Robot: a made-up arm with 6 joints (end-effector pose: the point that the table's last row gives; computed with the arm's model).
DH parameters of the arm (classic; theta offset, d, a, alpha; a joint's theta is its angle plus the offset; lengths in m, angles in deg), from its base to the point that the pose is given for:
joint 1: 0 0.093 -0.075 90
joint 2: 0 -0.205 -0.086 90
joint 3: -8.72 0 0.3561 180
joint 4: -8.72 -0.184 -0.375 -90
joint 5: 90 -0.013 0.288 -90
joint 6: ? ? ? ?
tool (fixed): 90 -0.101 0 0
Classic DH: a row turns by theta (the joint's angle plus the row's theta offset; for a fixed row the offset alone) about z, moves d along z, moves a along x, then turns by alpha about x.
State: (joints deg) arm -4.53 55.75 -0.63 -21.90 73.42 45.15
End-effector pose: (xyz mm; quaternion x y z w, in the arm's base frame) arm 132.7 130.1 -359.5 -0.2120 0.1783 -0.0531 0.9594
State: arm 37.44 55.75 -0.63 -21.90 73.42 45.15
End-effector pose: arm 11.7 185.5 -359.5 -0.2618 0.0906 0.2940 0.9148
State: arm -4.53 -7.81 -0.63 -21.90 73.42 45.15
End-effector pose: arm -380.2 170.7 -284.9 -0.1682 0.6575 0.0736 0.7308
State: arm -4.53 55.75 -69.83 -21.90 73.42 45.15
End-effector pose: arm 221.0 -1.1 -215.0 -0.6824 0.0897 0.1873 0.7009
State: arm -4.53 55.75 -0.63 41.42 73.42 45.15
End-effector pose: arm 325.7 -291.1 -28.2 -0.6499 0.0990 0.1683 0.7345
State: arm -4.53 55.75 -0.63 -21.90 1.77 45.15
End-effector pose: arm 192.2 26.5 -99.2 -0.2678 -0.3394 -0.3537 0.8294
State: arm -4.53 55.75 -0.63 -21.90 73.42 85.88
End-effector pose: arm 216.6 228.2 -169.7 -0.5326 0.1857 0.0122 0.8256
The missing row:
joint 6: 90 -0.203 0.314 -90
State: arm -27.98 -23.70 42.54 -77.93 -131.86 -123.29
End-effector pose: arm 439.6 -227.5 167.7 -0.2275 -0.3067 0.0447 0.9231
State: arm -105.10 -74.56 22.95 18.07 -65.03 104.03
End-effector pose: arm 126.7 45.2 164.3 -0.4424 0.6806 -0.4272 0.3982
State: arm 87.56 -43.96 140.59 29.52 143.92 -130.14
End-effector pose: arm -595.3 155.6 -6.8 0.3347 -0.0156 -0.9385 0.0836
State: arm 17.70 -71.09 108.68 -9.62 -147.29 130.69
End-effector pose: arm -171.1 247.5 -140.4 0.6368 0.4923 0.2553 0.5357
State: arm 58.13 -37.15 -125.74 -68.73 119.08 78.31
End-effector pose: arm -313.4 -569.3 75.0 0.5254 -0.2106 -0.6911 0.4495
